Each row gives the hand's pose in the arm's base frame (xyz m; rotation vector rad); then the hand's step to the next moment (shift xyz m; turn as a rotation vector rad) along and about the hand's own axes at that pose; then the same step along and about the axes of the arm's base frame.
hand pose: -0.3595 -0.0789 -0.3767 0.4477 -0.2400 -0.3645
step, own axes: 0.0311 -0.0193 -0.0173 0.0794 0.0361 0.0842
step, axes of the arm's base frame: 0.0279 -0.0219 -0.0195 0.0570 -0.0327 0.1019
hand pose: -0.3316 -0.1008 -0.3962 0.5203 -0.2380 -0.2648
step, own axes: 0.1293 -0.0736 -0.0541 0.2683 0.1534 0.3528
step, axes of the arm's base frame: 0.1232 -0.0766 -0.0634 0.1786 -0.1153 0.4181
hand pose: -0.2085 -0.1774 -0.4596 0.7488 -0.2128 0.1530
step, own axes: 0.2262 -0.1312 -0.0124 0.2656 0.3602 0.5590
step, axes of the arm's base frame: 0.2485 -0.0723 -0.0395 0.1037 -0.1078 0.7003
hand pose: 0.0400 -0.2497 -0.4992 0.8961 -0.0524 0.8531
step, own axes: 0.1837 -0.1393 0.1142 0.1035 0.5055 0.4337
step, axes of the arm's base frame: 0.2521 -0.0102 0.0503 -0.1410 -0.0743 0.6549
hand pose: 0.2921 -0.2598 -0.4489 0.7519 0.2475 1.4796
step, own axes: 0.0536 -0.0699 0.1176 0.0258 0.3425 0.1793
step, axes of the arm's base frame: 0.1310 0.0212 0.0630 -0.1675 -0.0580 0.3445
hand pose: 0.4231 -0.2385 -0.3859 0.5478 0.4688 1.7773
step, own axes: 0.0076 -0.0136 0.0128 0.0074 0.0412 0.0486
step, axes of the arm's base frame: 0.0163 0.0113 0.0035 -0.0053 -0.0019 0.0639
